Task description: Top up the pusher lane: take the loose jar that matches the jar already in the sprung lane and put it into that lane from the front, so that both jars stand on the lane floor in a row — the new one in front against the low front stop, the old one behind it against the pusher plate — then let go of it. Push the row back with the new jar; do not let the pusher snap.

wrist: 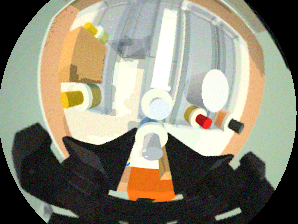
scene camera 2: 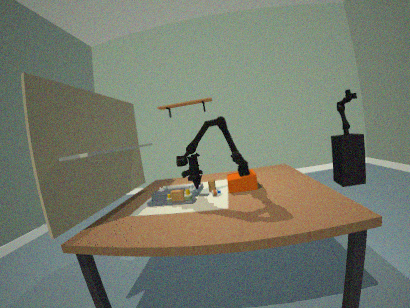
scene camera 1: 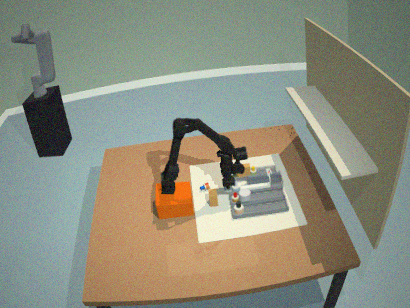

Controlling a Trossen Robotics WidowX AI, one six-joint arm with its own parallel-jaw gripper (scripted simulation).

Labels:
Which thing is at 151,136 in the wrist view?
A pale jar.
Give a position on a pale jar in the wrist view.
156,104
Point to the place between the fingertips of the gripper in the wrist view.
151,132

